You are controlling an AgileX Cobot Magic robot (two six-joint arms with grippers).
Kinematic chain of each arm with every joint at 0, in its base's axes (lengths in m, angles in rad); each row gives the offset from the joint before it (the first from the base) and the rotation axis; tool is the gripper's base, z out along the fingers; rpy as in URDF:
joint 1: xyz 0 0 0.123 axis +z
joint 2: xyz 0 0 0 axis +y
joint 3: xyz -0.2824 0 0.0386 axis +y
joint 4: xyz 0.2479 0 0.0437 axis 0.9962 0 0.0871
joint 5: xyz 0 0 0 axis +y
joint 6: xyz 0.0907 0 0.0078 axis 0.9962 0 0.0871
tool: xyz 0 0 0 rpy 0 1.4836 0
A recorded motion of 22 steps. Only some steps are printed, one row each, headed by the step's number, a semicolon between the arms.
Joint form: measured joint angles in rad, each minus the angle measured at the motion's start. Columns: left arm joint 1, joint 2, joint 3, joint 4, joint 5, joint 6; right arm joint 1, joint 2, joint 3, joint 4, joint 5, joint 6.
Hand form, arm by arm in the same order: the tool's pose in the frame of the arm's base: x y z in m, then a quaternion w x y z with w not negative. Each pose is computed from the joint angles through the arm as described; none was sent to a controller.
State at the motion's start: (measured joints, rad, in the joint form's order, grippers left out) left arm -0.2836 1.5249 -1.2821 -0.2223 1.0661 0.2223; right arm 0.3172 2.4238 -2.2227 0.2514 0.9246 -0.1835
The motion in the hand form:
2: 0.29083 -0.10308 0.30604 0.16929 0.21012 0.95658 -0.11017; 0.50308 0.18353 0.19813 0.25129 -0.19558 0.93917 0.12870
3: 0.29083 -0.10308 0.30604 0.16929 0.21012 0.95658 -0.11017; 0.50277 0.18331 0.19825 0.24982 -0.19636 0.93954 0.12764
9: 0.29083 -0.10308 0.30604 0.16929 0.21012 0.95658 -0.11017; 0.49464 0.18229 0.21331 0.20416 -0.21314 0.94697 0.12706
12: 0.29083 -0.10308 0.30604 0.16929 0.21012 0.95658 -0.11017; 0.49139 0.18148 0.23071 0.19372 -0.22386 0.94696 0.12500
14: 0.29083 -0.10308 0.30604 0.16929 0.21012 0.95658 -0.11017; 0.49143 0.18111 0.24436 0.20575 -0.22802 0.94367 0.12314
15: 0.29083 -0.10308 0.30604 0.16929 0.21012 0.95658 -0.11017; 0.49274 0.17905 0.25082 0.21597 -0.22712 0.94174 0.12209
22: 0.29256 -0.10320 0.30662 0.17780 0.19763 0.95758 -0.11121; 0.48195 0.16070 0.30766 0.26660 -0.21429 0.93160 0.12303
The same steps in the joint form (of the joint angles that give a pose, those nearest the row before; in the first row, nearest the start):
2: 0.0000 0.0000 0.0000 0.0000 0.0000 0.0000; 0.0000 -0.0035 -0.0001 -0.0105 0.0075 -0.0016
3: 0.0000 0.0000 0.0000 0.0000 0.0000 0.0000; 0.0000 -0.0042 0.0000 -0.0128 0.0114 -0.0016
9: 0.0000 0.0000 0.0000 0.0000 0.0000 0.0000; 0.0000 -0.0039 -0.0756 -0.0170 0.1813 -0.0016
12: 0.0000 0.0000 0.0000 0.0000 0.0000 0.0000; 0.0000 -0.0017 -0.1526 -0.0240 0.2781 -0.0016
14: 0.0000 0.0000 0.0000 0.0000 0.0000 0.0000; 0.0000 -0.0017 -0.2043 -0.0307 0.3054 -0.0016
15: 0.0000 0.0000 0.0000 0.0000 0.0000 0.0000; -0.0041 -0.0017 -0.2275 -0.0336 0.3083 -0.0016
22: 0.0000 0.0000 0.0000 0.0022 -0.0200 -0.0239; -0.0321 -0.0961 -0.2593 -0.0344 0.3314 0.0082

